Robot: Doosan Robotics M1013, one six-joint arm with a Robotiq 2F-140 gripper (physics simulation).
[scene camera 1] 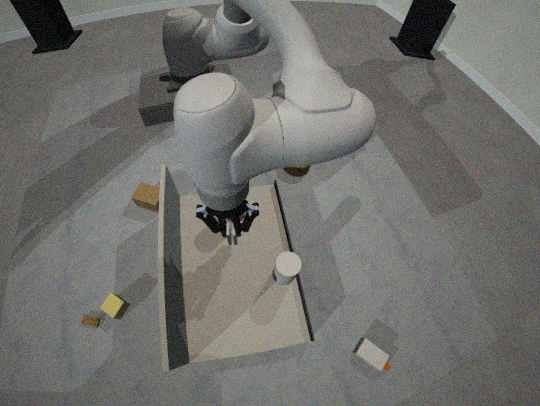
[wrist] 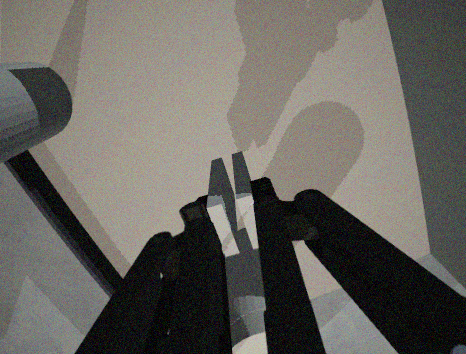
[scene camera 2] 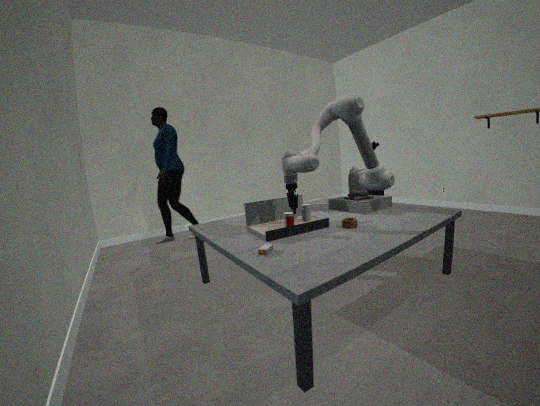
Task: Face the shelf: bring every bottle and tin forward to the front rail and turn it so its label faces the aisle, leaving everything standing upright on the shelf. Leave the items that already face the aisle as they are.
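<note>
The shelf is a shallow tray with a tall back panel and a dark front rail. A white-topped tin stands upright at the rail; its red label faces scene camera 2. A taller grey can stands upright farther along the shelf, towards the robot base; the arm and gripper hide it in scene camera 1, and its label does not show. My gripper is shut and empty, pointing down over the shelf beside the grey can.
A wooden block, a yellow cube and a small brown block lie behind the back panel. A white box and a brown ring are on the front side. A person is beyond the table.
</note>
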